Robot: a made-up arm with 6 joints.
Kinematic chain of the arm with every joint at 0, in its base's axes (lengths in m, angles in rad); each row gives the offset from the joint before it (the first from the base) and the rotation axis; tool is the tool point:
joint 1: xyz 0 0 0.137 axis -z
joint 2: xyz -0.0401 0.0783 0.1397 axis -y
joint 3: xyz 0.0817 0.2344 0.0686 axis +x
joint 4: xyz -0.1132 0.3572 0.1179 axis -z
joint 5: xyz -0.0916 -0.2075 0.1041 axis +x
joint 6: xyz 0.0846 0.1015 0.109 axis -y
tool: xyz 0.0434 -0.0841 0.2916
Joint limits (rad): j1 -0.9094..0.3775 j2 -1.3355..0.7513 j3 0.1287..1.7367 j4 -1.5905..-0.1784 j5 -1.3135..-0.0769 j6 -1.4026..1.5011
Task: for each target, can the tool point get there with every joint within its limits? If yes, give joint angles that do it. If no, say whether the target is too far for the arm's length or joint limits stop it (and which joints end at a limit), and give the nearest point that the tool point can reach.
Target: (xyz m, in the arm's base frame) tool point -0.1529 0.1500 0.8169
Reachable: yes | joints 0.1248 -0.1782 0.8057 -0.5660 -0.6066 1.1273
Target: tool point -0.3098 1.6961 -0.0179
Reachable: no: too far | nearest point -0.1867 1.0221 0.2706 | short by 0.743 m
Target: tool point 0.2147 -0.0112 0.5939
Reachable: yes | joints -0.1312 -1.1485 1.4218 -1.2542 -1.0316 0.7094
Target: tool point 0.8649 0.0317 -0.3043
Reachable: no: joint limits stop it (at a limit: joint 1, joint 2, joint 5) | nearest point 0.6976 0.0933 0.1202 | short by 0.460 m
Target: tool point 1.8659 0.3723 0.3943
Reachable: no: too far | nearest point 0.9263 0.3219 0.3329 | short by 0.943 m
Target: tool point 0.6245 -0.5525 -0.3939
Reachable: no: joint limits stop it (at a limit: joint 1, joint 2, joint 5) | nearest point 0.4214 -0.2981 0.1141 | short by 0.603 m
